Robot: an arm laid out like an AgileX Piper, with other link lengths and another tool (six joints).
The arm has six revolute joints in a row. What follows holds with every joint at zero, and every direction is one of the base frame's.
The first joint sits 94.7 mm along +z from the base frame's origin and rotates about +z.
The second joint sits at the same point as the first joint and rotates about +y.
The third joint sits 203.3 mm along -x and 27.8 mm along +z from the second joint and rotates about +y.
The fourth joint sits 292.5 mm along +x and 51.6 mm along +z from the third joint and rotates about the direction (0.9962, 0, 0.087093).
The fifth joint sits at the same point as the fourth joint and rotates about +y.
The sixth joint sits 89.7 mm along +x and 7.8 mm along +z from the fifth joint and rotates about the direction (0.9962, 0, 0.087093).
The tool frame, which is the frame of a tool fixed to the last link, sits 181.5 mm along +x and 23 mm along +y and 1.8 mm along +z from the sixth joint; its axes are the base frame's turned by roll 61.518, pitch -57.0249 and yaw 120.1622 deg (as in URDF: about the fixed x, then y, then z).
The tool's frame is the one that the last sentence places.
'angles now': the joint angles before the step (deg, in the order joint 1, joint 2, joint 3, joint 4, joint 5, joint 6). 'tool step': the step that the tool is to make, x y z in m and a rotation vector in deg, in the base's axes. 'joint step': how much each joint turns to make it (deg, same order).
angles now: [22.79, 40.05, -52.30, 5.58, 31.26, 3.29]
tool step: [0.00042, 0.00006, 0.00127, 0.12, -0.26, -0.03]
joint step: [0.01, 0.00, 0.01, -0.02, -0.30, 0.02]
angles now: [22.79, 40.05, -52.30, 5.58, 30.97, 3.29]
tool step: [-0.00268, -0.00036, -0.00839, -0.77, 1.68, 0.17]
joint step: [0.01, 0.00, 0.01, -0.02, 1.85, 0.01]
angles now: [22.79, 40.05, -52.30, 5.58, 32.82, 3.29]
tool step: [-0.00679, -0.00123, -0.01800, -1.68, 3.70, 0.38]
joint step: [0.00, 0.00, -0.01, 0.00, 4.09, 0.00]
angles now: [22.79, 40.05, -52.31, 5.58, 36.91, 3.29]
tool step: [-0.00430, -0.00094, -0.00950, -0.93, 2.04, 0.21]
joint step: [0.01, 0.01, -0.05, -0.01, 2.30, 0.01]
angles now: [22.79, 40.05, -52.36, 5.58, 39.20, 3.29]
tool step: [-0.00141, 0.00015, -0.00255, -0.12, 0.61, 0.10]
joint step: [0.01, 0.00, 0.01, 0.14, 0.60, 0.01]
